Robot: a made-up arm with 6 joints.
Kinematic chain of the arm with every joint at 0, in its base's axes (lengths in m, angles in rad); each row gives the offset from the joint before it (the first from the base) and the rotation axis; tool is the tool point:
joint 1: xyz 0 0 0.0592 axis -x
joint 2: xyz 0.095 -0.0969 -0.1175 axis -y
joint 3: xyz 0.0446 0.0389 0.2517 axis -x
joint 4: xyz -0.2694 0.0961 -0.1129 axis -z
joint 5: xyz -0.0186 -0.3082 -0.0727 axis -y
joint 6: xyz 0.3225 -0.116 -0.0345 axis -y
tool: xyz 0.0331 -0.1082 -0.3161
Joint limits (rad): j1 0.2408..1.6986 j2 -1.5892..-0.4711 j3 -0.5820..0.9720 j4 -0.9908..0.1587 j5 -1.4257..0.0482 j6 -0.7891..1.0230
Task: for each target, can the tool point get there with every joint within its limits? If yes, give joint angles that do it. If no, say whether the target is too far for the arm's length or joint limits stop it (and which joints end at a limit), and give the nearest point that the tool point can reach.
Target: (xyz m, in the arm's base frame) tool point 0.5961 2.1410 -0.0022
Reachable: no: too far | nearest point 0.2460 0.6270 0.5447 | short by 1.647 m
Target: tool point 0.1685 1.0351 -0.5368
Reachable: no: joint limits stop it (at a limit: joint 1, joint 3, joint 4, joint 6) | nearest point 0.2555 0.2780 -0.6124 | short by 0.766 m
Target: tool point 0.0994 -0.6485 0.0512
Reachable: yes | joints 0.3743 -1.0303 0.4820 -0.4294 -0.1290 -0.5434
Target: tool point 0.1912 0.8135 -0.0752
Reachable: no: joint limits stop it (at a limit: joint 1, joint 2, joint 3, joint 4, joint 5) | nearest point -0.1670 0.5050 0.1670 | short by 0.531 m
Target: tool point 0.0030 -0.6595 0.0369
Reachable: yes | joints 0.6612 -1.0697 0.4459 -0.8692 -0.4892 -0.2383
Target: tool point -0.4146 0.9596 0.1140
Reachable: no: joint limits stop it (at a limit: joint 1, joint 2, joint 4, joint 5) | nearest point -0.3216 0.5291 0.1539 | short by 0.442 m
